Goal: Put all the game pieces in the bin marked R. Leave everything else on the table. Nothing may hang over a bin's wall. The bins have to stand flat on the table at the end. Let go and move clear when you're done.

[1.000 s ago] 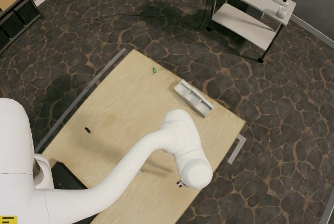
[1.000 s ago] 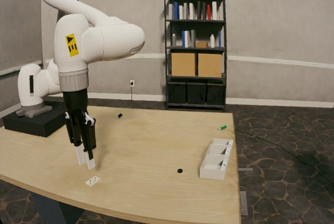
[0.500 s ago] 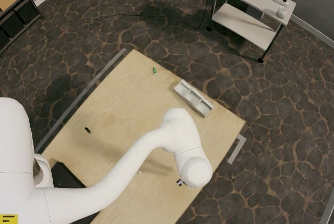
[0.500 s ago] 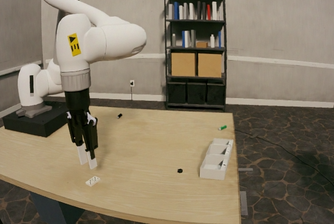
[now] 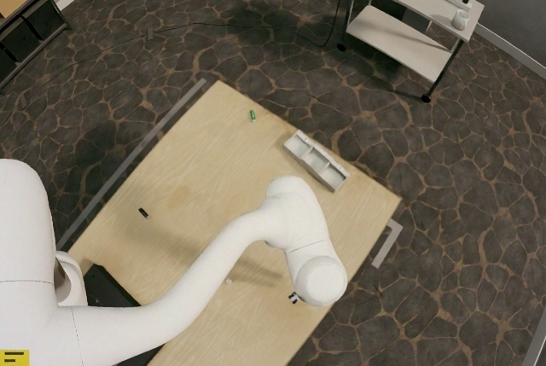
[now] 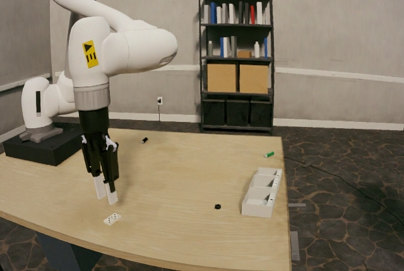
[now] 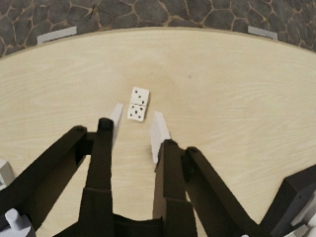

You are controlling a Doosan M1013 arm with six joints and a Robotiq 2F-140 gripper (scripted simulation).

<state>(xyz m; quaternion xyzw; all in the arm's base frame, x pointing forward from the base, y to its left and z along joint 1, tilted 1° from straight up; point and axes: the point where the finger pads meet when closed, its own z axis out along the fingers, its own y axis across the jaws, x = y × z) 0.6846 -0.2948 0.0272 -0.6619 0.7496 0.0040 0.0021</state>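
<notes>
The white domino is 10 cm below my hand. From my hand the other things lie so: small black ring (24 cm ahead, 18 cm to the left, 10 cm below); white die (16 cm behind, 19 cm to the left, 9 cm below); bin (35 cm ahead, 29 cm to the left, 8 cm below).
</notes>
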